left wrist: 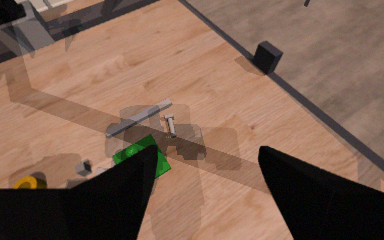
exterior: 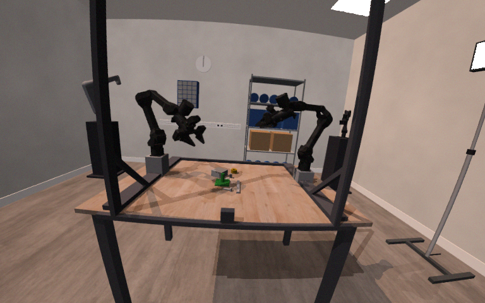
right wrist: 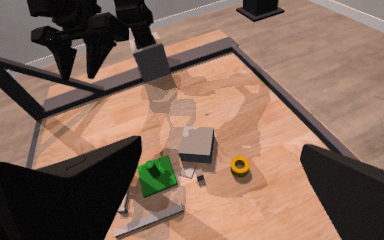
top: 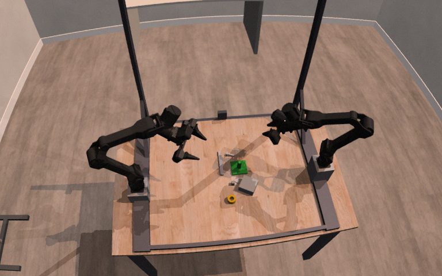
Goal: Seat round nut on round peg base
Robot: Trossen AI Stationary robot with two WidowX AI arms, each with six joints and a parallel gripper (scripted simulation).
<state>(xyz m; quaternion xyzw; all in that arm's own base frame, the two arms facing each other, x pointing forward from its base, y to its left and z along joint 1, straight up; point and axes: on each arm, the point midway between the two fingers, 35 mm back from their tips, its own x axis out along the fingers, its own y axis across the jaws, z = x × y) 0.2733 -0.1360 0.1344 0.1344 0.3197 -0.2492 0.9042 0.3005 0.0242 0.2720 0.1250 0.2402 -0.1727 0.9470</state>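
Now: the grey bolt 240 mm below my left hand, 180 mm to the right of it and 40 mm behind it. Also, from my left hand: grey bar 250 mm below, 230 mm to the right, 10 mm ahead; then grey block 230 mm below, 160 mm ahead, 110 mm to the right.
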